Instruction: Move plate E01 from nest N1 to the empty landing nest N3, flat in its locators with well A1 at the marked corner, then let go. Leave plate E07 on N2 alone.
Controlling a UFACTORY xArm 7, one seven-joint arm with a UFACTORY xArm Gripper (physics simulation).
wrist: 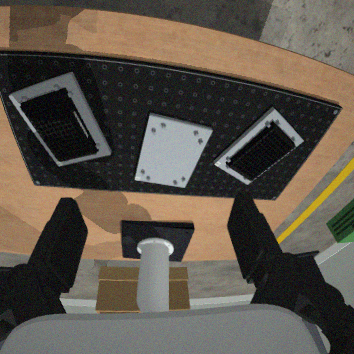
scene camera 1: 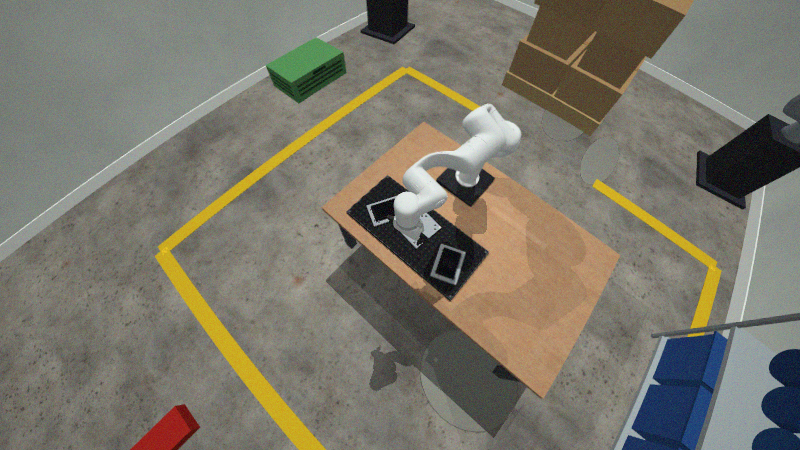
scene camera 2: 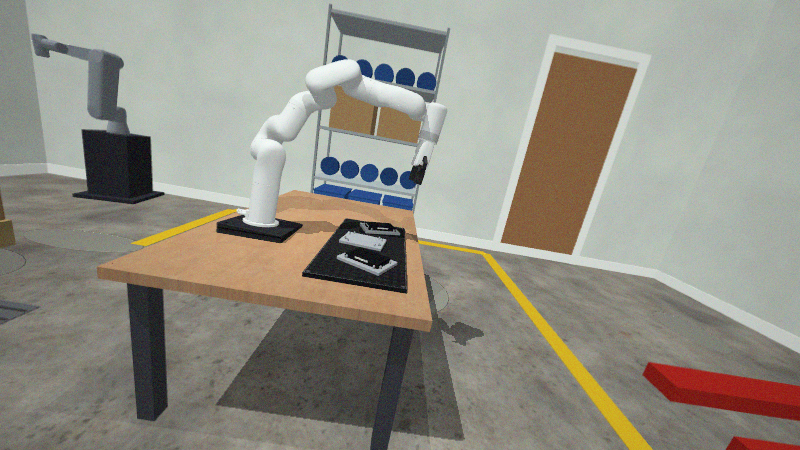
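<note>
My gripper is open and empty, high above the black pegboard. The middle nest is a bare light grey slab with small locators, partly hidden by the wrist in scene camera 1. A black plate sits in the grey nest at the wrist view's left. Another black plate sits in the nest at the wrist view's right. Their labels and the marked corners cannot be read.
The board lies near one long edge of the wooden table. The arm's black base stands beside it. A green crate, a shelf rack and cardboard boxes stand away from the table.
</note>
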